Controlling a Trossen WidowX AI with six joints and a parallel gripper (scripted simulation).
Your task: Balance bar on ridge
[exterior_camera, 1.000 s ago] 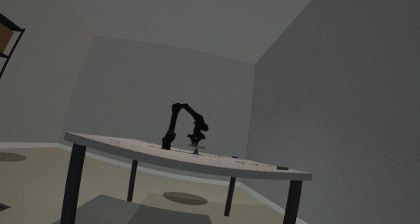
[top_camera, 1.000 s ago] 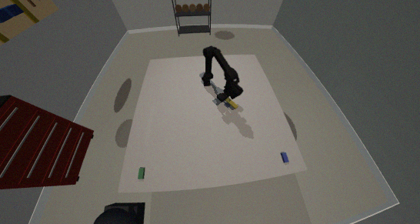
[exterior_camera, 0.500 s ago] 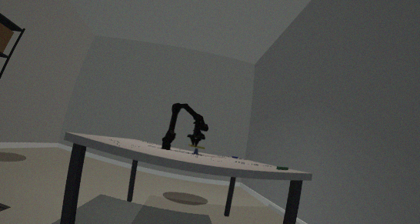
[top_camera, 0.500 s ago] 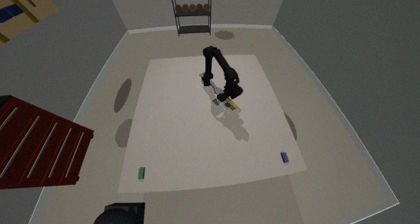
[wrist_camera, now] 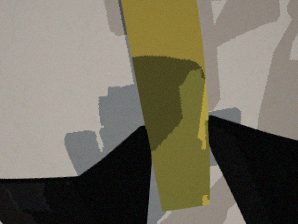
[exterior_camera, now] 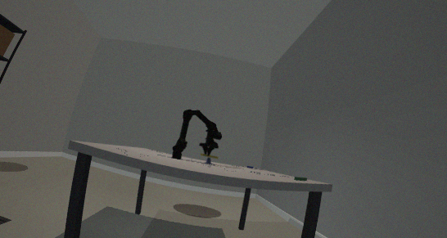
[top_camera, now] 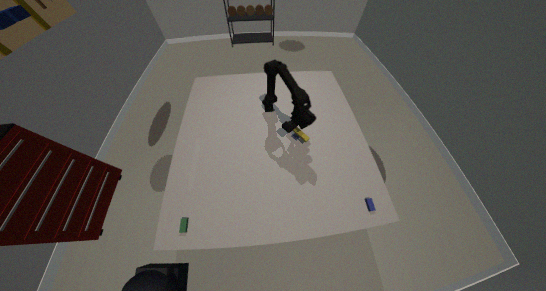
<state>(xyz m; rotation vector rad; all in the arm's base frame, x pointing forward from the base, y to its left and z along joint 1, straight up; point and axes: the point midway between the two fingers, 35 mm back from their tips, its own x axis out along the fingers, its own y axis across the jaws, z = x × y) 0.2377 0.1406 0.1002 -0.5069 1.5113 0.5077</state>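
Right now my gripper tip is 20 mm short of the yellow bar and 20 mm to the right of it. Also, from my gripper tip: blue block: 500 mm ahead, 360 mm to the left, 60 mm below; then green block: 500 mm ahead, 640 mm to the right, 60 mm below.
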